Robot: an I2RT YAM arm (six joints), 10 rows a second.
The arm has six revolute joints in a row. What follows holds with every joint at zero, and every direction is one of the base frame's.
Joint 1 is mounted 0.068 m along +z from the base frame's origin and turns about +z.
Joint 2 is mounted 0.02 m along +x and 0.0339 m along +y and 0.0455 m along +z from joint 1 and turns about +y.
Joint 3 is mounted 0.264 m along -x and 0.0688 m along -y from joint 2 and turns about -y.
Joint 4 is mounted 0.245 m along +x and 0.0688 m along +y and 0.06 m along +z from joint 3 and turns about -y.
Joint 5 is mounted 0.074 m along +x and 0.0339 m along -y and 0.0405 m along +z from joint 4 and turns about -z.
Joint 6 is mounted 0.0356 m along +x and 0.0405 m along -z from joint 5 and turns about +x.
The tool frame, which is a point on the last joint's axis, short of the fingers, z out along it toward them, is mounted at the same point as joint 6; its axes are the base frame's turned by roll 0, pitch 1.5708 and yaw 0 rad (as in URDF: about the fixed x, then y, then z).
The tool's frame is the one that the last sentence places.
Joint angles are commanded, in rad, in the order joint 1, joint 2, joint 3, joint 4, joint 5, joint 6. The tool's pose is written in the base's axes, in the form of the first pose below.
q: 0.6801, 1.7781, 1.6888, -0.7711, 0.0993, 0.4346
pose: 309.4 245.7 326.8 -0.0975 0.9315 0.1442 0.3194
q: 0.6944, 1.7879, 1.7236, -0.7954, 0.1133, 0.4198
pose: 307.3 250.7 332.6 -0.1086 0.9298 0.1387 0.3231
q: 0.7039, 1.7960, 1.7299, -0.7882, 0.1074, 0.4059
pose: 306.8 255.5 332.0 -0.1202 0.9276 0.1417 0.3241
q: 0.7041, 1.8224, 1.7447, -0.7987, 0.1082, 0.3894
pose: 310.9 259.0 325.9 -0.1290 0.9302 0.1332 0.3167
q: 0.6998, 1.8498, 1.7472, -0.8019, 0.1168, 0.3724
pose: 316.4 261.0 315.9 -0.1349 0.9339 0.1193 0.3088
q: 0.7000, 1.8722, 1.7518, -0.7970, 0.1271, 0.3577
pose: 320.5 264.1 308.9 -0.1409 0.9349 0.1097 0.3069
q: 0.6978, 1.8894, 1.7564, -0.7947, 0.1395, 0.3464
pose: 324.2 265.4 303.8 -0.1437 0.9357 0.0999 0.3062
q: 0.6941, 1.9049, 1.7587, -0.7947, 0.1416, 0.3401
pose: 327.6 266.1 298.3 -0.1454 0.9375 0.0943 0.3018
